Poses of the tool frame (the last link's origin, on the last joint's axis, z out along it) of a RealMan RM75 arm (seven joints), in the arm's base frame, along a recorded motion.
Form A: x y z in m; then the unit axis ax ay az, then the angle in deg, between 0 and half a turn.
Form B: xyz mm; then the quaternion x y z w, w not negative. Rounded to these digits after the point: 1 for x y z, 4 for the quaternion.
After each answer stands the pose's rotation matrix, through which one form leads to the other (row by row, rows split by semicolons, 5 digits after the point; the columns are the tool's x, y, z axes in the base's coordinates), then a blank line. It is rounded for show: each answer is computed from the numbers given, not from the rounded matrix.
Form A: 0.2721 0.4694 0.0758 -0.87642 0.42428 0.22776 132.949
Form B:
272.1 469.4 75.8 -0.8036 0.3890 0.2088 0.3992
0.61012 -0.79192 -0.02506; -0.45849 -0.37868 0.80398; -0.64618 -0.47903 -0.59413

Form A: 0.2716 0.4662 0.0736 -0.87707 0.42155 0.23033 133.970
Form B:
271.6 466.2 73.6 -0.8073 0.3880 0.2120 0.3910
0.60904 -0.79219 -0.03888; -0.46065 -0.39320 0.79573; -0.64566 -0.46672 -0.60440

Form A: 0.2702 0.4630 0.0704 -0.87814 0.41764 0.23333 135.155
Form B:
270.2 463.0 70.4 -0.8118 0.3861 0.2157 0.3814
0.60886 -0.79132 -0.05566; -0.46224 -0.41092 0.78580; -0.64469 -0.45272 -0.61597

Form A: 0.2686 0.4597 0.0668 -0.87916 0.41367 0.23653 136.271
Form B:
268.6 459.7 66.8 -0.8159 0.3839 0.2195 0.3724
0.60884 -0.78999 -0.07227; -0.46299 -0.42784 0.77627; -0.64417 -0.43917 -0.62624

